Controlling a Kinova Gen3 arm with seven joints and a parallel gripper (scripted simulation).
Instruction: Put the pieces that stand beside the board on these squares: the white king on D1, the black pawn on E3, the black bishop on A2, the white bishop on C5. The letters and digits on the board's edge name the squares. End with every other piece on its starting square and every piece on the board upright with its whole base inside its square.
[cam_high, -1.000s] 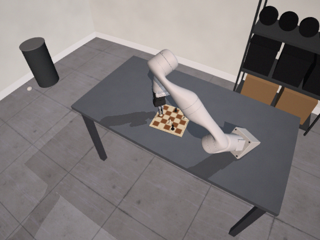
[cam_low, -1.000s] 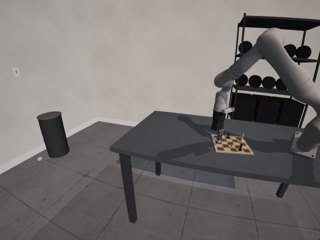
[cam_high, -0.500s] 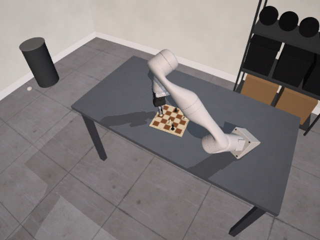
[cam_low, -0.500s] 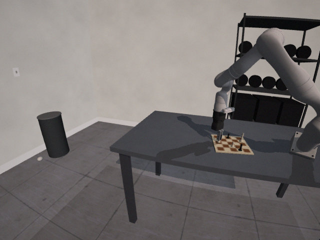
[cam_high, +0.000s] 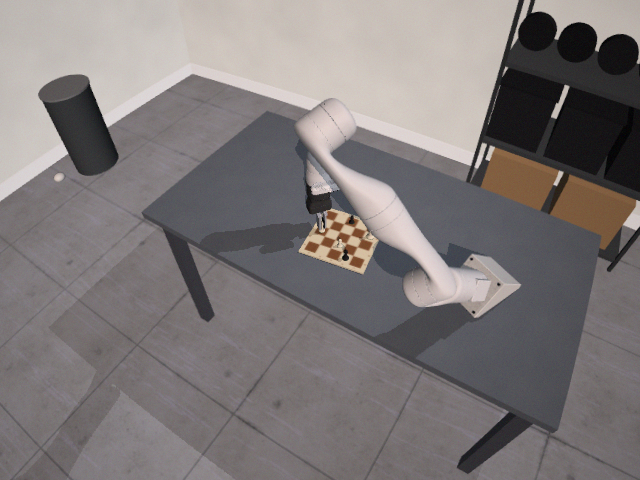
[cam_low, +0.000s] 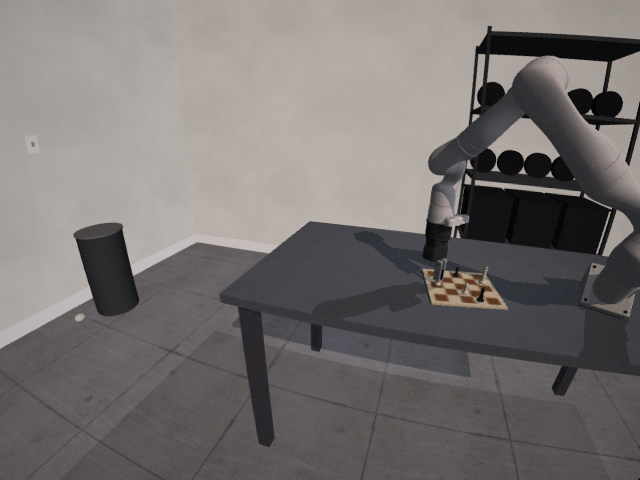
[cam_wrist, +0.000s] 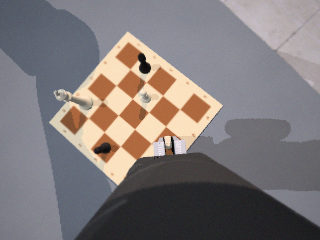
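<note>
The white bishop lies 1 cm below my hand. Also, from my hand: chessboard (7 cm behind, 2 cm to the right, 4 cm below); black pawn (5 cm behind, 10 cm to the right, 2 cm below); black bishop (13 cm behind, 4 cm to the left, 1 cm below).
</note>
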